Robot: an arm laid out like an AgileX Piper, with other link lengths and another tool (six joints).
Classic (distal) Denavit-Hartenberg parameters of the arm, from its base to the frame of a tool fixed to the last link. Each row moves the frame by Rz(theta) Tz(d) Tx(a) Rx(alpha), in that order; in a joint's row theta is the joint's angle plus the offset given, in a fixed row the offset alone. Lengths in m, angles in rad.
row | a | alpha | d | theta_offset
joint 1 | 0 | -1.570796 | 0.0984 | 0
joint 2 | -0.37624 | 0 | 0 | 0.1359
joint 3 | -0.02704 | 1.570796 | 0 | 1.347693
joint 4 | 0 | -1.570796 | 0.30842 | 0
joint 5 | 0 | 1.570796 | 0 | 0
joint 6 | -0.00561 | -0.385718 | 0.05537 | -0.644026
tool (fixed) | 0 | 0 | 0.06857 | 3.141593
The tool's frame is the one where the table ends.
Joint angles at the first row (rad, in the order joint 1, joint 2, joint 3, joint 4, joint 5, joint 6):
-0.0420, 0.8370, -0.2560, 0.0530, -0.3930, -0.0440
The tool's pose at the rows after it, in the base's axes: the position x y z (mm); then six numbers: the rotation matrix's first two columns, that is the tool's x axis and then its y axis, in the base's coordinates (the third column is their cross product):
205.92 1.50 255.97 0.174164 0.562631 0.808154 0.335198 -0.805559 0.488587
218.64 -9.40 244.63 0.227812 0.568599 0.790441 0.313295 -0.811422 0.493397
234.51 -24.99 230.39 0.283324 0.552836 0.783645 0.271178 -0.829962 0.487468
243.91 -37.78 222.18 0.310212 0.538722 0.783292 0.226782 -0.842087 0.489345
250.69 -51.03 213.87 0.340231 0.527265 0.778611 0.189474 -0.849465 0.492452
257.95 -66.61 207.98 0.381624 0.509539 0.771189 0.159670 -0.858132 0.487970
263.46 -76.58 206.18 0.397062 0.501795 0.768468 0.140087 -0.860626 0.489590
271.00 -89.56 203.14 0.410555 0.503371 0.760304 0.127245 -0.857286 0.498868
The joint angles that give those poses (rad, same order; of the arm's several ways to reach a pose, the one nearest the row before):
-0.0820, 0.9160, -0.2560, 0.1140, -0.4540, -0.0720
-0.1180, 0.9930, -0.2560, 0.1339, -0.5020, -0.1079
-0.1670, 1.0970, -0.2560, 0.1481, -0.5840, -0.1160
-0.2050, 1.1650, -0.2560, 0.1570, -0.6550, -0.1160
-0.2470, 1.2240, -0.2570, 0.1570, -0.7090, -0.1160
-0.2980, 1.2740, -0.2750, 0.1510, -0.7200, -0.1160
-0.3290, 1.3050, -0.2910, 0.1410, -0.7320, -0.1120
-0.3720, 1.3490, -0.3130, 0.1060, -0.7520, -0.1020

